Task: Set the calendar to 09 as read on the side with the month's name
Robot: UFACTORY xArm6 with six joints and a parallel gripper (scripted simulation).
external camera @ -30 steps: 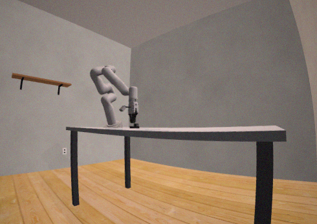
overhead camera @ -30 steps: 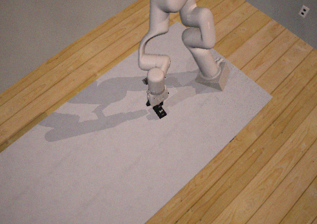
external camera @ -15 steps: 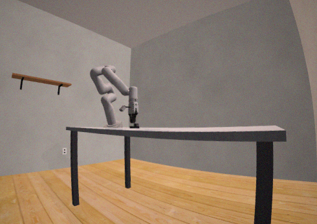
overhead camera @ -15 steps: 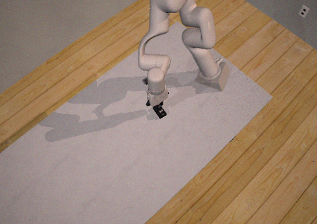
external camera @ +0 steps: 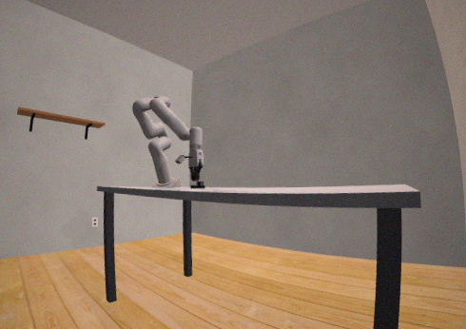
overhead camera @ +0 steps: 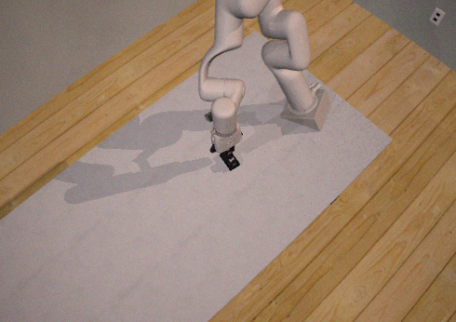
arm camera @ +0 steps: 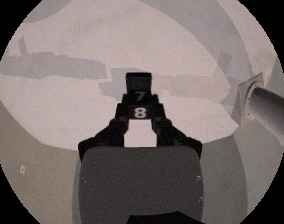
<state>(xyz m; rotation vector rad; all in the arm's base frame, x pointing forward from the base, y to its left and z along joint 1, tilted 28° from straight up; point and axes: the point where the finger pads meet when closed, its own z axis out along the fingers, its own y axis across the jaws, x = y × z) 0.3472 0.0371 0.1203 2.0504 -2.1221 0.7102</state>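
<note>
The black date cube is 10 mm below my hand. From my hand the other things lie so: black cube: 50 mm below, 30 mm to the left.
</note>
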